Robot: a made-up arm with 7 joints. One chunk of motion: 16 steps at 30 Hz.
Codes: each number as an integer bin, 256 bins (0 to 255) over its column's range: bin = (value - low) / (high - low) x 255, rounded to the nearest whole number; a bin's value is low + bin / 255 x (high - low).
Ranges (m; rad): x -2..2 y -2..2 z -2..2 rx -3.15..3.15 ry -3.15..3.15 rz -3.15..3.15
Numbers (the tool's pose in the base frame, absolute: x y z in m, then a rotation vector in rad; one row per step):
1: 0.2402 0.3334 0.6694 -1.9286 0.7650 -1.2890
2: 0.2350 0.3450 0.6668 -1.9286 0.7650 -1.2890
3: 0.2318 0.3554 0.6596 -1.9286 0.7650 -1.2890
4: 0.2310 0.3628 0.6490 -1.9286 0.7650 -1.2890
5: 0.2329 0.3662 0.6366 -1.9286 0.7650 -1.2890
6: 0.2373 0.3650 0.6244 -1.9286 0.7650 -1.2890
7: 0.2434 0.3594 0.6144 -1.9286 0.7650 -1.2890
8: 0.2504 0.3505 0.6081 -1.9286 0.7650 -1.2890
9: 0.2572 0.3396 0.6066 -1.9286 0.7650 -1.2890
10: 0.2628 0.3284 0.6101 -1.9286 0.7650 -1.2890
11: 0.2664 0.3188 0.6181 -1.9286 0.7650 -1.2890
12: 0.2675 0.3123 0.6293 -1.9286 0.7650 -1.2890
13: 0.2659 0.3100 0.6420 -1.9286 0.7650 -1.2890
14: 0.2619 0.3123 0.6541 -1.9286 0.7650 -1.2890
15: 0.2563 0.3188 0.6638 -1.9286 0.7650 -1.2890
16: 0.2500 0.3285 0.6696 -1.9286 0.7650 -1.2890
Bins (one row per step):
1: 143 149 170 49 158 75
2: 142 149 170 49 158 75
3: 142 150 170 49 158 75
4: 142 151 169 49 158 75
5: 142 151 168 49 158 75
6: 143 151 167 49 158 75
7: 143 150 167 49 158 75
8: 143 150 166 49 158 75
9: 144 149 166 49 158 75
10: 144 148 166 49 158 75
11: 144 148 167 49 158 75
12: 145 147 168 49 158 75
13: 144 147 168 49 158 75
14: 144 147 169 49 158 75
15: 144 148 170 49 158 75
16: 143 148 170 49 158 75

